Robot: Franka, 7 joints.
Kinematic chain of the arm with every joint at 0, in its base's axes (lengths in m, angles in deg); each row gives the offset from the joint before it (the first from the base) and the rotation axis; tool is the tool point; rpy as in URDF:
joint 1: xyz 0 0 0.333 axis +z
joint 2: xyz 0 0 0 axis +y
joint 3: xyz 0 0 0.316 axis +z
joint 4: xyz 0.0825 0 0 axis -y
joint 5: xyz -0.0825 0 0.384 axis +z
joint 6: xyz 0 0 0 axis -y
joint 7: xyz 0.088 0 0 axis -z
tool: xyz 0 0 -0.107 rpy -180 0 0
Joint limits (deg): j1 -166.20..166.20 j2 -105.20..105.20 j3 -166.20..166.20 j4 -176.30..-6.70 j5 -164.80..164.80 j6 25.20..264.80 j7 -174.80..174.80
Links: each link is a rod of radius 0.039 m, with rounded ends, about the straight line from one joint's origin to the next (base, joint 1, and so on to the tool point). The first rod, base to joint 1, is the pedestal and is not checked.
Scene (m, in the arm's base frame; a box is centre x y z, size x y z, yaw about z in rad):
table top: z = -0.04
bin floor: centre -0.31 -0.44 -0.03 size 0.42 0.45 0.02 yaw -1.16
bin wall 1: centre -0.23 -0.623 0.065 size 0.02 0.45 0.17 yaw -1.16
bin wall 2: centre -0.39 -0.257 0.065 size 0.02 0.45 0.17 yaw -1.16
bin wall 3: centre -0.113 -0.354 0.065 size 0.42 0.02 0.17 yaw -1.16
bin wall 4: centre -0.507 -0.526 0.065 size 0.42 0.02 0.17 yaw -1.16
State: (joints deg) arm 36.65 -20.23 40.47 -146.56 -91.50 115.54 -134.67
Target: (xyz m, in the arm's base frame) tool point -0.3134 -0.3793 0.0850
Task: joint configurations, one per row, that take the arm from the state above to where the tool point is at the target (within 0.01 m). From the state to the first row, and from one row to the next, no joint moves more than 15 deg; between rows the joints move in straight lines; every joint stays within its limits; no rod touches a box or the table.
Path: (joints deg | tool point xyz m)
1: 45.46 -18.18 53.71 -145.32 -91.46 118.72 -134.67 | -0.0177 0.4477 0.3728
2: 54.28 -16.13 66.95 -144.08 -91.41 121.89 -134.67 | -0.1932 0.4147 0.3434
3: 63.09 -14.07 80.20 -142.83 -91.37 125.07 -134.67 | -0.3444 0.3125 0.3164
4: 71.90 -12.02 93.44 -141.59 -91.33 128.25 -134.67 | -0.4450 0.1554 0.2949
5: 80.71 -9.97 106.68 -140.35 -91.28 131.42 -134.67 | -0.4764 -0.0325 0.2813
6: 89.53 -7.92 119.92 -139.11 -91.24 134.60 -134.67 | -0.4308 -0.2212 0.2773
7: 98.34 -5.86 133.16 -137.86 -91.20 137.78 -134.67 | -0.3134 -0.3793 0.2832
8: 98.45 -19.24 134.78 -134.41 -91.32 138.55 -134.67 | -0.3138 -0.3917 0.2238
9: 98.55 -32.61 136.40 -130.95 -91.44 139.33 -134.67 | -0.3136 -0.3927 0.1570
10: 98.66 -45.99 138.02 -127.49 -91.57 140.11 -134.67 | -0.3134 -0.3793 0.0850

